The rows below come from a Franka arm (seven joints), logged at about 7 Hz.
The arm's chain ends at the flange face. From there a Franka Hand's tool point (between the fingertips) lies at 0.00 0.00 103.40 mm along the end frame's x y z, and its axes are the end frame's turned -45 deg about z.
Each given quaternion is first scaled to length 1.
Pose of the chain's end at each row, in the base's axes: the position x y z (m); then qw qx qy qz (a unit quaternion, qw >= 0):
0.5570, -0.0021, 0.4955, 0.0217, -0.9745, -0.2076, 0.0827
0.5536, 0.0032, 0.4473, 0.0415, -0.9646, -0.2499, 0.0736
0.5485, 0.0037, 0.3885, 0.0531, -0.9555, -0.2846, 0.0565
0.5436, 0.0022, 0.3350, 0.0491, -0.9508, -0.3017, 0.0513
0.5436, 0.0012, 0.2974, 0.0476, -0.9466, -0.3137, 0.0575
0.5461, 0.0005, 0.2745, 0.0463, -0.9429, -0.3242, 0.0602
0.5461, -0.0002, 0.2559, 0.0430, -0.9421, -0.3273, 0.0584
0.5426, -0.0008, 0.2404, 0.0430, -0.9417, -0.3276, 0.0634
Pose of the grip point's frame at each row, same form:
0.5394, -0.0013, 0.3936, 0.0517, -0.8209, -0.5647, 0.0681
0.5368, 0.0077, 0.3454, 0.0665, -0.7955, -0.6000, 0.0521
0.5342, 0.0109, 0.2863, 0.0707, -0.7739, -0.6286, 0.0319
0.5305, 0.0087, 0.2326, 0.0650, -0.7629, -0.6426, 0.0286
0.5293, 0.0068, 0.1952, 0.0660, -0.7545, -0.6521, 0.0349
0.5313, 0.0055, 0.1723, 0.0658, -0.7471, -0.6604, 0.0379
0.5318, 0.0042, 0.1536, 0.0621, -0.7452, -0.6629, 0.0375
0.5273, 0.0033, 0.1382, 0.0640, -0.7447, -0.6630, 0.0421

